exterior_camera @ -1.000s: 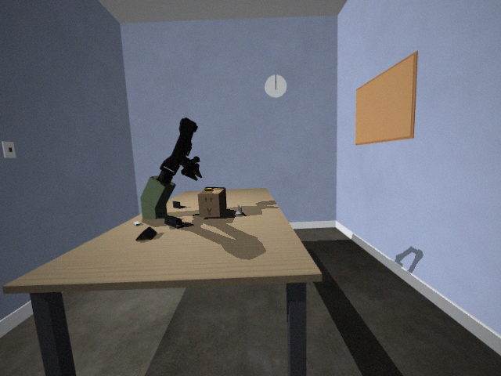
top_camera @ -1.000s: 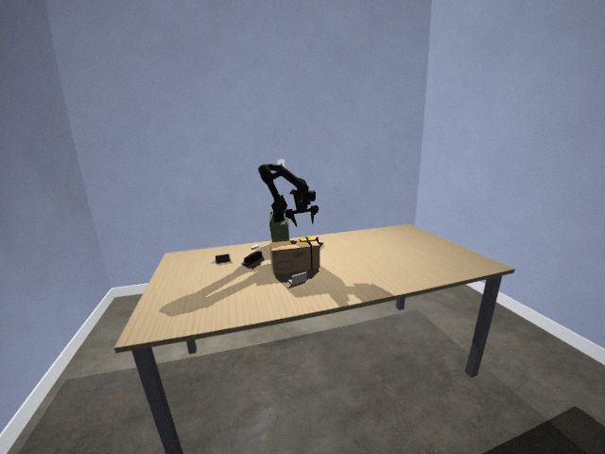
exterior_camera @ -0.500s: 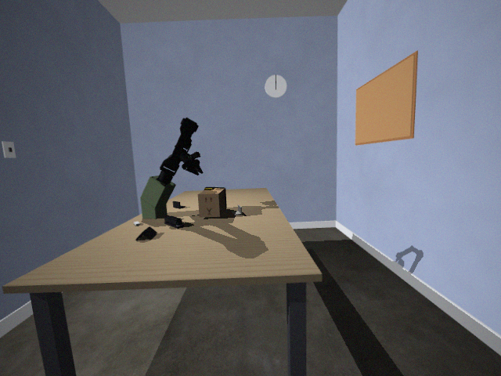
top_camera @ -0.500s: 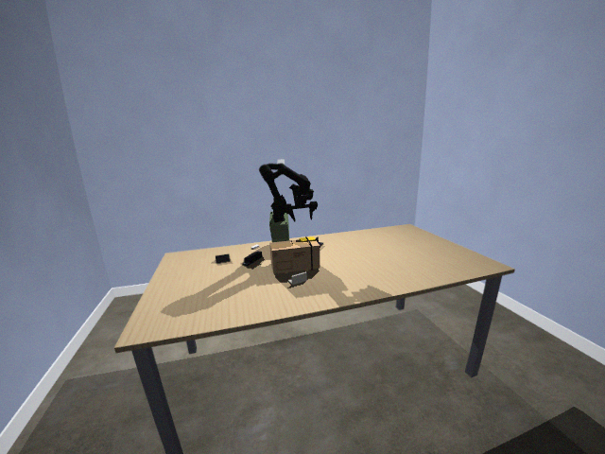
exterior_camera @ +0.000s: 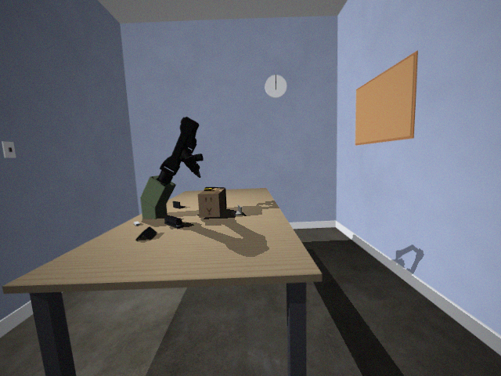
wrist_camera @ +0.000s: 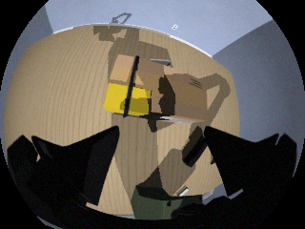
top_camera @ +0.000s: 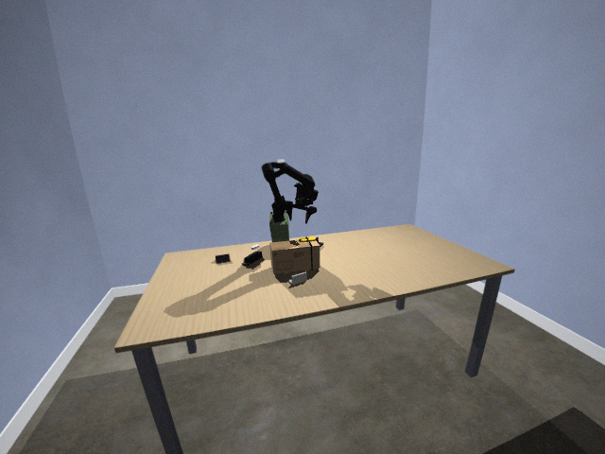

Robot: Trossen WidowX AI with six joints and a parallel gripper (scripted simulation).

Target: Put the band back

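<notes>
My hand is 100 mm short of the brown carton, 60 mm to the left of it and 180 mm above it. From my hand the other things lie so: white piece 290 mm behind, 220 mm to the right, 250 mm below.
</notes>
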